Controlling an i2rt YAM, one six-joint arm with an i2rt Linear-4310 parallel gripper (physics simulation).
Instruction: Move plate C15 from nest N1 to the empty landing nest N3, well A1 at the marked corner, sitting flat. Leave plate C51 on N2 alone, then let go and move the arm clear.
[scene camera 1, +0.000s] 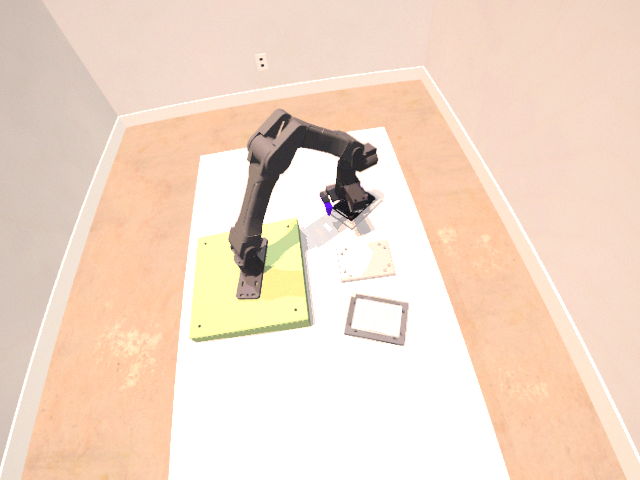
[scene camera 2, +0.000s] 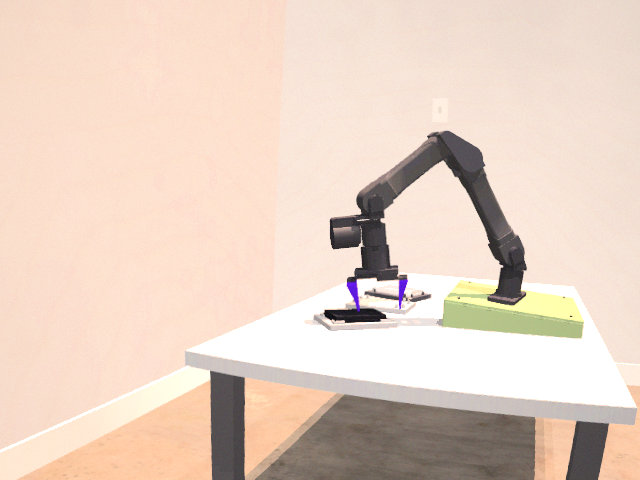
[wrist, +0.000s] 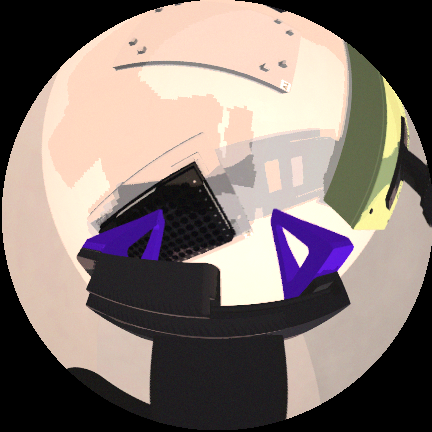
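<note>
A black well plate (scene camera 1: 354, 213) (scene camera 2: 341, 314) (wrist: 192, 215) lies in a light nest (scene camera 1: 352, 225) (scene camera 2: 356, 325). A light nest with pegs (scene camera 1: 366, 260) (scene camera 2: 379, 305) (wrist: 215, 45) holds no plate; its A1 mark (wrist: 285, 86) shows in the wrist view. A white plate (scene camera 1: 377, 317) (scene camera 2: 395, 290) sits in a dark-grey nest (scene camera 1: 349, 325) (scene camera 2: 426, 296). Plate and nest labels are not readable. My gripper (scene camera 2: 379, 310) (wrist: 217, 214) is open and empty, low over the black plate's area. In the wrist view one finger overlaps the plate; the other is off to its side. The hand partly hides the plate in scene camera 1.
The arm stands on a raised yellow-green base block (scene camera 1: 284, 289) (scene camera 2: 516, 320) (wrist: 370, 215), beside the row of nests. The empty nest lies between the two loaded nests. The white table (scene camera 1: 330, 413) (scene camera 2: 439, 361) has its long edge beyond the nests.
</note>
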